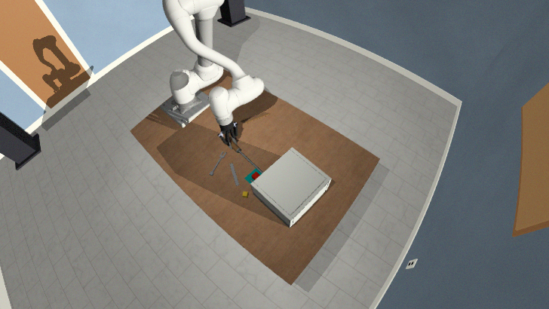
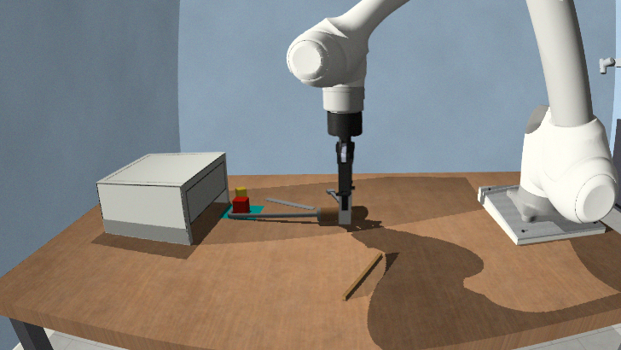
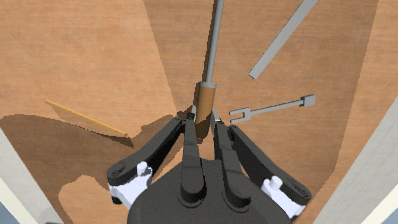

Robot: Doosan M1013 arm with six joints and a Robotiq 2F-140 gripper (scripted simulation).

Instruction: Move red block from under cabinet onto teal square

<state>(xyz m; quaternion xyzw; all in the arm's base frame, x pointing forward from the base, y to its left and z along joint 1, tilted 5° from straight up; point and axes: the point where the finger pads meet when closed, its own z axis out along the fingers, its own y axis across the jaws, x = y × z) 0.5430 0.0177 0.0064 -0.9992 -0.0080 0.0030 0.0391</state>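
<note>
Right now my hand is 12 cm short of the rod tool, 4 cm to the left of it and 2 cm above it. Round my hand: grey wrench 3 cm ahead, 14 cm to the right, 3 cm below; flat grey bar 15 cm ahead, 11 cm to the right, 4 cm below; thin wooden stick 6 cm behind, 25 cm to the left, 3 cm below.
</note>
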